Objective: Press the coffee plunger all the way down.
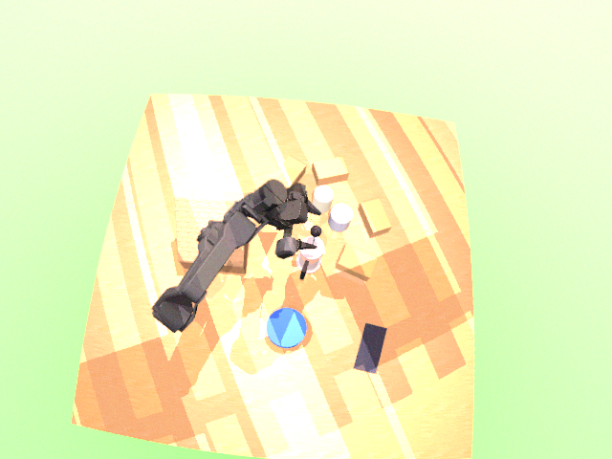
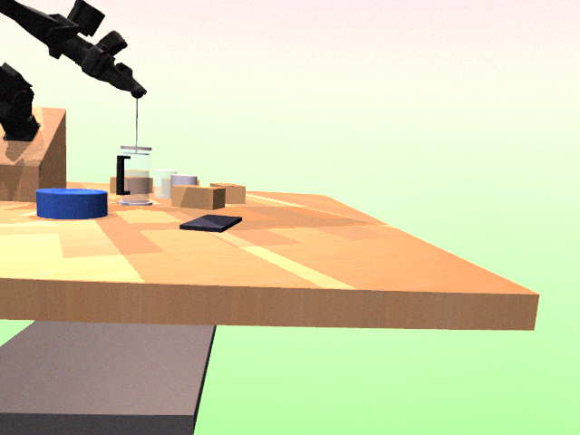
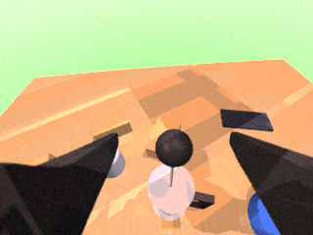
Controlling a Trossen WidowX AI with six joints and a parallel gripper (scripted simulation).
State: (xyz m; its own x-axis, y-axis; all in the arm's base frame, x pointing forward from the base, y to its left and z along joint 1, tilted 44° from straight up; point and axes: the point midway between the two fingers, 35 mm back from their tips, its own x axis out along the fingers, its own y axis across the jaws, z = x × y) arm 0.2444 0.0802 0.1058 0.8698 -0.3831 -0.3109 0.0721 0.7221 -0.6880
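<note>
My gripper tip is now 1 cm past the coffee press, 2 cm to the left of it and 14 cm above it. Round my gripper tip: white cylinder: 3 cm ahead, 21 cm to the left, 23 cm below; then blue disc: 6 cm behind, 22 cm to the right, 25 cm below; then dark flat slab: 20 cm ahead, 27 cm to the right, 27 cm below.
</note>
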